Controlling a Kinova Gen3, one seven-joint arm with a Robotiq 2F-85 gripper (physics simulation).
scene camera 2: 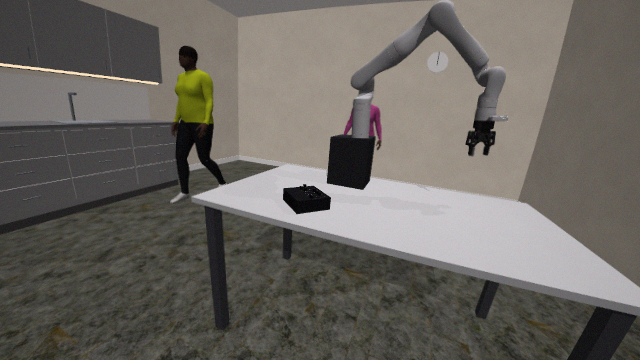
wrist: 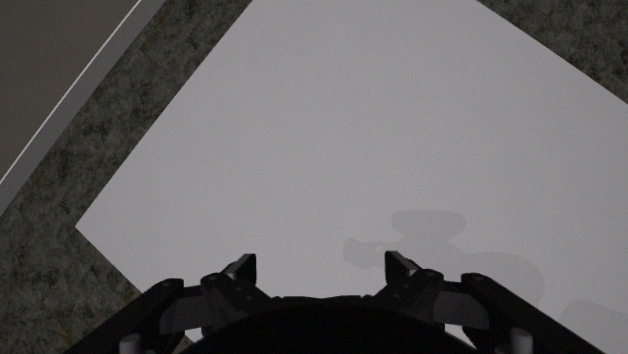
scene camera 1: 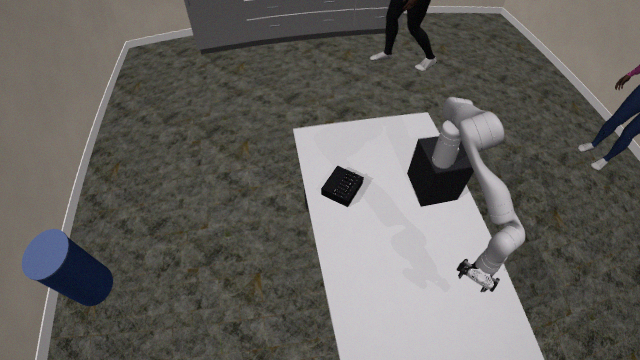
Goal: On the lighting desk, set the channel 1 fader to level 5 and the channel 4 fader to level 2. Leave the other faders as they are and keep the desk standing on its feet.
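Pixels of known places: gripper, fingertip midpoint: (scene camera 2: pixel 478 155) (wrist: pixel 320 267) (scene camera 1: pixel 471 283); arm's base, link origin: (scene camera 2: pixel 360 137) (scene camera 1: pixel 441 160).
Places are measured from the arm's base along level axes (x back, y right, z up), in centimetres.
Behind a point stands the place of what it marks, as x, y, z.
Note:
The lighting desk (scene camera 1: pixel 342 186) {-41.6, 9.2, -21.4} (scene camera 2: pixel 306 199) {-48.1, 7.8, -21.4} is a small black box that stands upright on the white table, near its far left end in scene camera 2. A panel of small faders and knobs shows on its top; the channel numbers and fader levels are too small to read. The desk does not show in the wrist view. My gripper (scene camera 1: pixel 478 283) {-9.5, -54.3, -1.1} (scene camera 2: pixel 479 152) {-9.5, -54.3, -1.1} (wrist: pixel 320 267) {-9.5, -54.3, -1.1} is open and empty. It points down and hangs high above the table, at the other side of the arm's base from the desk and far from it.
The white table (scene camera 1: pixel 360 280) {-43.5, -35.8, -26.9} (scene camera 2: pixel 400 225) {-40.6, -27.4, -26.9} (wrist: pixel 320 150) {-18.4, -63.0, -26.9} carries a black pedestal block (scene camera 1: pixel 434 187) {-2.9, -6.1, -11.1} (scene camera 2: pixel 350 161) {-5.7, 2.4, -12.5} under the arm's base, near the desk. A blue cylinder (scene camera 1: pixel 75 270) stands off the table. Two people (scene camera 2: pixel 194 100) (scene camera 2: pixel 376 120) stand beyond the table.

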